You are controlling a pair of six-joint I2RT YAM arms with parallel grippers.
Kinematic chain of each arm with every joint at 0, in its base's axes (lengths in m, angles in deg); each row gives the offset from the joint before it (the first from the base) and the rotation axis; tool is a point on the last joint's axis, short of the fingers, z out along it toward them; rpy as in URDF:
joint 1: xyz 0 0 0.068 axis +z
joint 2: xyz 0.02 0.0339 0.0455 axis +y
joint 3: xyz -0.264 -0.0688 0 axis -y
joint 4: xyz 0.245 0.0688 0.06 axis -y
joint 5: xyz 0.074 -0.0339 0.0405 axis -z
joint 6: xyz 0.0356 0 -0.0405 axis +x
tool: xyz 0 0 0 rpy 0 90 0
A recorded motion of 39 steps. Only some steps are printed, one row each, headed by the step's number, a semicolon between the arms.
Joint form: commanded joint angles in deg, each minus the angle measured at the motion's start. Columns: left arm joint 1, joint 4, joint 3, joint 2, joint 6, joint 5; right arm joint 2, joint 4, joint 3, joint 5, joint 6, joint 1.
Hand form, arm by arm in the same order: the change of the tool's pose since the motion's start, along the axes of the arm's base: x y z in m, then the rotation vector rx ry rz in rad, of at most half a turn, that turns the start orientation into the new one. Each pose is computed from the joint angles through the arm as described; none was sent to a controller.
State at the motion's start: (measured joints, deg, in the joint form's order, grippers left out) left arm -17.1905 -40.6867 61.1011 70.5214 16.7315 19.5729; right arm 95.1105 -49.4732 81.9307 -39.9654 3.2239 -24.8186
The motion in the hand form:
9: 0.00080 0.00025 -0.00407 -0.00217 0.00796 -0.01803; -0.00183 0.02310 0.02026 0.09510 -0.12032 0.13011
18: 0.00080 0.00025 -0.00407 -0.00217 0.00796 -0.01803; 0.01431 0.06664 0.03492 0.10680 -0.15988 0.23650
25: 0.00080 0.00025 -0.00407 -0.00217 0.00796 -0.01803; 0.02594 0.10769 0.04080 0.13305 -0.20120 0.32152
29: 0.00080 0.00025 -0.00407 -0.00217 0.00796 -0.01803; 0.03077 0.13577 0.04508 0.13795 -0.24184 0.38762
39: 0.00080 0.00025 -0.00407 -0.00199 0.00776 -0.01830; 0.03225 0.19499 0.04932 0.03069 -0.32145 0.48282
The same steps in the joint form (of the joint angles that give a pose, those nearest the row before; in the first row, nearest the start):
9: 0.24 0.20 -0.55 0.35 0.87 1.01; -2.86 1.00 0.02 -9.03 -0.39 2.80
18: 0.24 0.20 -0.55 0.35 0.87 1.01; -2.97 3.59 2.21 -8.98 3.08 10.73
25: 0.24 0.20 -0.55 0.35 0.87 1.01; -2.97 9.09 2.21 -8.98 7.52 17.86
29: 0.24 0.20 -0.55 0.35 0.87 1.01; -2.97 12.85 2.21 -8.63 9.20 22.56
39: 0.24 0.20 -0.55 0.35 0.90 1.01; -2.95 18.10 2.21 -0.44 8.44 32.70

